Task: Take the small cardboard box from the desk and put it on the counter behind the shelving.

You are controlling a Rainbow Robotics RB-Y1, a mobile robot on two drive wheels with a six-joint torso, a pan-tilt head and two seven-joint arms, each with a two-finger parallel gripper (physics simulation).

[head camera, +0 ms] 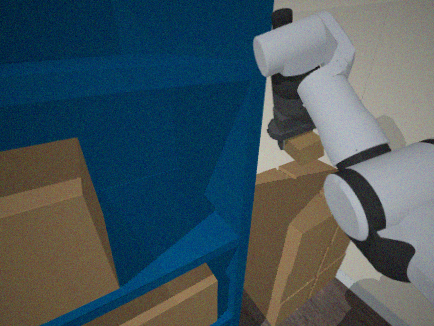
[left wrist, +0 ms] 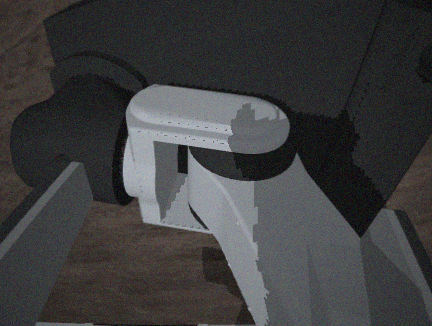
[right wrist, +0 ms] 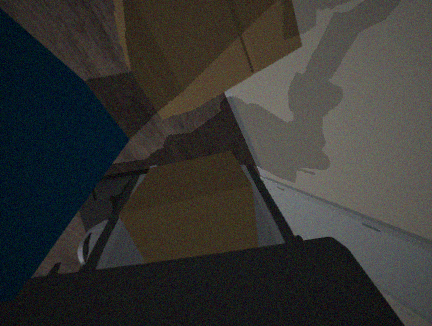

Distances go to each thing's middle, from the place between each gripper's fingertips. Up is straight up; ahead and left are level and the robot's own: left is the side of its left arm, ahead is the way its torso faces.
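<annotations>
The small cardboard box (head camera: 304,148) is sitting 1 cm above my right hand and 3 cm behind it.
As for my left hand, it's 550 mm short of the box, 460 mm to the left of it and 730 mm below it.
</annotations>
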